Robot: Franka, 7 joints.
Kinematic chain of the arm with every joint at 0, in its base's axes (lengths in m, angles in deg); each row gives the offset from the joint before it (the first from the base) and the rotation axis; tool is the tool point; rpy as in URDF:
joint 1: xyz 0 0 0.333 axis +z
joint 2: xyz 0 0 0 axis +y
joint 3: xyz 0 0 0.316 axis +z
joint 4: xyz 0.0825 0 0 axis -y
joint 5: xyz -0.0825 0 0.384 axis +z
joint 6: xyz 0 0 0 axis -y
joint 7: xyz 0.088 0 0 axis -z
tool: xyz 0 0 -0.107 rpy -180 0 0
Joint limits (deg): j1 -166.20..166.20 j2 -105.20..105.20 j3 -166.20..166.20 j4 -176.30..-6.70 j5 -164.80..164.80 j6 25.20..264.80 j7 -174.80..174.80
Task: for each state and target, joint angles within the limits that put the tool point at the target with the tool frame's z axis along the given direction. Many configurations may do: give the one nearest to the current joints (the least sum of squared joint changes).
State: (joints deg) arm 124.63 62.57 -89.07 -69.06 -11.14 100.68 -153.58
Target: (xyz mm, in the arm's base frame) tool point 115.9 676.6 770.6 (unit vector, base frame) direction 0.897 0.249 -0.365
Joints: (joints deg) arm 110.48 48.38 -79.69 -33.10 2.97 105.44 -153.58
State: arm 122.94 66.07 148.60 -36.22 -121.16 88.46 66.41
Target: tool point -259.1 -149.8 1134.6 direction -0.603 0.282 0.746
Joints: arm 156.36 22.17 121.05 -32.08 -157.09 134.36 66.41
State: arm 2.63 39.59 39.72 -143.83 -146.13 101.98 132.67
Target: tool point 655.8 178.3 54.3 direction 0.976 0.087 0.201
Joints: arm 22.06 59.14 -5.84 -94.50 -164.80 105.27 132.67
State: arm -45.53 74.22 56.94 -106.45 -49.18 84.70 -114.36
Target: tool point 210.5 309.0 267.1 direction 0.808 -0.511 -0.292
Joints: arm -23.70 38.62 96.31 -150.53 -87.83 64.22 -114.36
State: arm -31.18 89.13 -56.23 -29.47 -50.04 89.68 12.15
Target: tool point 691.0 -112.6 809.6 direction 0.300 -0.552 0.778
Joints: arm -4.35 54.31 -70.88 -6.82 -65.33 140.18 12.15
